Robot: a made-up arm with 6 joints.
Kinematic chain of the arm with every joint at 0, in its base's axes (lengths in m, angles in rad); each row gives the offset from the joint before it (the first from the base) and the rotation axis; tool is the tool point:
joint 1: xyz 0 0 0.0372 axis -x
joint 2: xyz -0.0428 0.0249 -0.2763 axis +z
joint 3: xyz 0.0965 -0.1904 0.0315 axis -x
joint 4: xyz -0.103 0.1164 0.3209 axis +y
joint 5: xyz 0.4 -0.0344 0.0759 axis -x
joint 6: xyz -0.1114 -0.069 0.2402 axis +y
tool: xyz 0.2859 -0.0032 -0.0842
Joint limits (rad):
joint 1: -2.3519..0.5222
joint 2: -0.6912..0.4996
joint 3: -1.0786..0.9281
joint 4: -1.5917..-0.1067
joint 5: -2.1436..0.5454
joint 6: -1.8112..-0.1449
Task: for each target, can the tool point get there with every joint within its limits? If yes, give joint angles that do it. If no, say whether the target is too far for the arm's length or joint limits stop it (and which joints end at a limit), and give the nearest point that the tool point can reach.
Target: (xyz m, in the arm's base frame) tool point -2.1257 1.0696 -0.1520
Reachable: no: too far | nearest point -0.9823 0.4821 -0.2106 | short by 1.287 m
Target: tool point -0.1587 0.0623 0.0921
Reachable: no: joint limits stop it (at a limit: joint 1, joint 3, joint 4, joint 6) | nearest point -0.2112 0.2688 0.4493 | short by 0.416 m
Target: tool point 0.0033 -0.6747 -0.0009
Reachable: yes | joints -1.9482 0.1575 0.5209 -1.0418 -0.5915 -0.3397
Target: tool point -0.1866 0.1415 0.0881
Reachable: no: joint limits stop it (at a limit: joint 1, joint 3, joint 4, joint 6) | nearest point -0.2699 0.3574 0.3793 | short by 0.372 m
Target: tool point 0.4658 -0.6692 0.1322
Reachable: yes | joints -0.1197 0.0732 -0.3904 -0.5350 -1.5998 -0.8858
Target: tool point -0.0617 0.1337 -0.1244
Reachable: no: joint limits stop it (at a limit: joint 1, joint 2, joint 3, joint 4, joint 5, joint 6) | nearest point -0.0014 0.2569 -0.3172 | short by 0.237 m
